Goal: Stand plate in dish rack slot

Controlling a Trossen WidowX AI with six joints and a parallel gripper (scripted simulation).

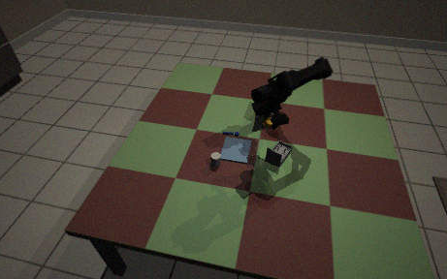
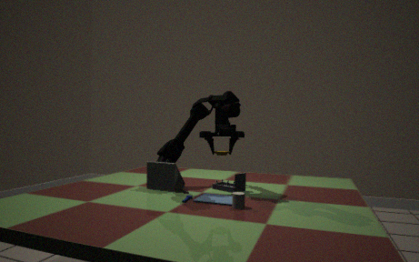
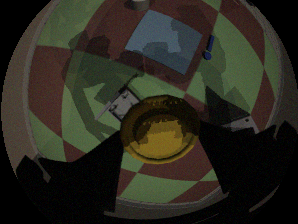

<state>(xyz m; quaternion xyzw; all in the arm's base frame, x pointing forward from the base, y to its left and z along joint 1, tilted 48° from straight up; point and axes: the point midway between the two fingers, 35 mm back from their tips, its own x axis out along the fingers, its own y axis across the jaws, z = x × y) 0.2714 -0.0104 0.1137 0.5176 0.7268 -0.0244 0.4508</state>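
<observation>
The grey dish rack is 140 mm below my gripper tip, 70 mm to the left of it and 10 mm ahead of it. Also, from my gripper tip: blue mat: 160 mm below, 130 mm to the right, 50 mm ahead; then yellow plate: 10 mm above; then blue spoon: 190 mm to the right, 160 mm below, 60 mm behind.
</observation>
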